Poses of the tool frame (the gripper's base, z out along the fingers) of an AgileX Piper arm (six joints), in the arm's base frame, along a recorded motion.
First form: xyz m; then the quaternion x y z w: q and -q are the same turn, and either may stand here.
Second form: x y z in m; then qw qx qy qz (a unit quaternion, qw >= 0). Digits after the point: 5 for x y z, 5 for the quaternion.
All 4 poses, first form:
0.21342 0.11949 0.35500 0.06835 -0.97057 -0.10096 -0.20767
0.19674 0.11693 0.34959 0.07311 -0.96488 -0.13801 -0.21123
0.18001 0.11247 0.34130 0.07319 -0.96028 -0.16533 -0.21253
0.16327 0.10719 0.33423 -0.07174 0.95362 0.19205 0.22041
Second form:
0.21342 0.11949 0.35500 0.20767 -0.06835 0.97057 0.10096
0.19674 0.11693 0.34959 0.21123 -0.07311 0.96488 0.13801
0.18001 0.11247 0.34130 0.21253 -0.07319 0.96028 0.16533
0.16327 0.10719 0.33423 0.22041 -0.07174 0.95362 0.19205

